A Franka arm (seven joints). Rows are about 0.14 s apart.
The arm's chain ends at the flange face. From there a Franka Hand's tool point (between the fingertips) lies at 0.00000 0.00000 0.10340 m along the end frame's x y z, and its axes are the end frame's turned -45 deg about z.
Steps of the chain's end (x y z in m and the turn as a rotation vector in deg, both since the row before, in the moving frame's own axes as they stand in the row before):
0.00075 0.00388 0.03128 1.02 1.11 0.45
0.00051 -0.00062 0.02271 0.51 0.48 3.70
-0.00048 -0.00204 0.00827 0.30 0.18 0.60
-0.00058 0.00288 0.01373 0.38 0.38 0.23
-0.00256 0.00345 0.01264 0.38 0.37 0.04
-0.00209 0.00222 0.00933 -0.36 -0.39 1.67
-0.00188 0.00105 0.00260 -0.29 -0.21 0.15
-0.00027 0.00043 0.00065 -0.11 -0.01 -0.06
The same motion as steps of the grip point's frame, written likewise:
0.00050 0.00340 0.03124 -0.06 1.51 0.45
0.00206 -0.00008 0.02270 0.02 0.70 3.70
0.00172 -0.00193 0.00827 0.08 0.34 0.60
-0.00148 0.00163 0.01373 0.00 0.54 0.23
-0.00329 0.00062 0.01264 0.01 0.53 0.04
-0.00400 0.00004 0.00933 0.02 -0.53 1.67
-0.00271 -0.00049 0.00260 -0.06 -0.35 0.15
-0.00065 0.00024 0.00065 -0.07 -0.08 -0.06

